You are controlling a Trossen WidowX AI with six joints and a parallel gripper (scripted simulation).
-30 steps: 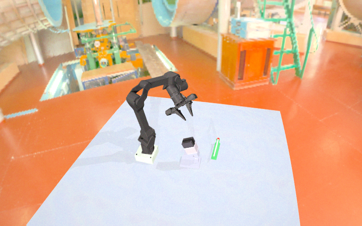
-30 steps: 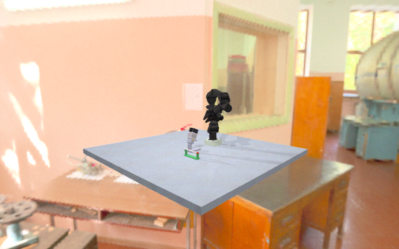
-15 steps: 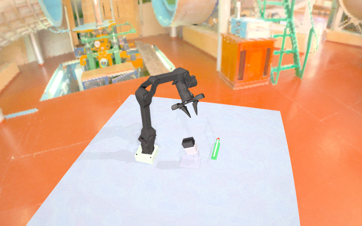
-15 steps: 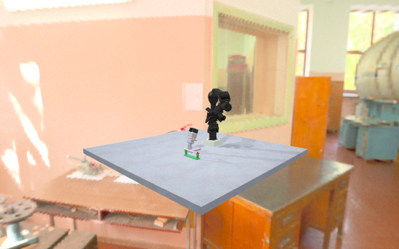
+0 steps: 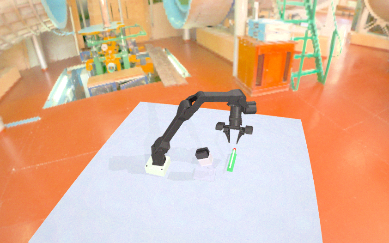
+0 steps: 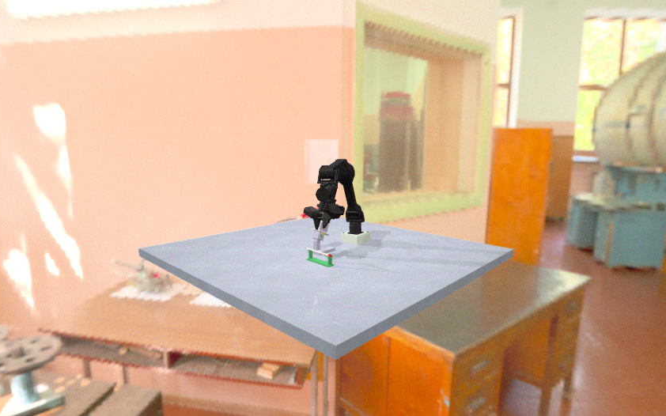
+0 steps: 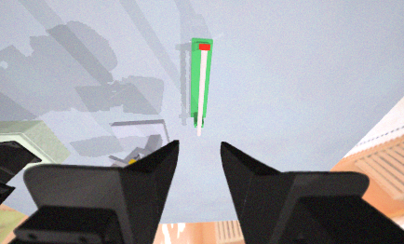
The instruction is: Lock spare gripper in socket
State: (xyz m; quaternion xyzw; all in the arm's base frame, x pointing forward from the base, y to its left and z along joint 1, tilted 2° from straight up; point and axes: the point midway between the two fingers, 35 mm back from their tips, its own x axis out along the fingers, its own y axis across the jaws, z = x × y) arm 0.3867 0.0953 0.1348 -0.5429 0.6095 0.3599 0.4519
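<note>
Now: gripper tip 12 cm above the green cradle, 1 cm to the right of it and 1 cm short of it. Round my gripper tip: spare gripper (13 cm behind, 10 cm to the right, 2 cm below); mount (13 cm behind, 10 cm to the right, 10 cm below).
</note>
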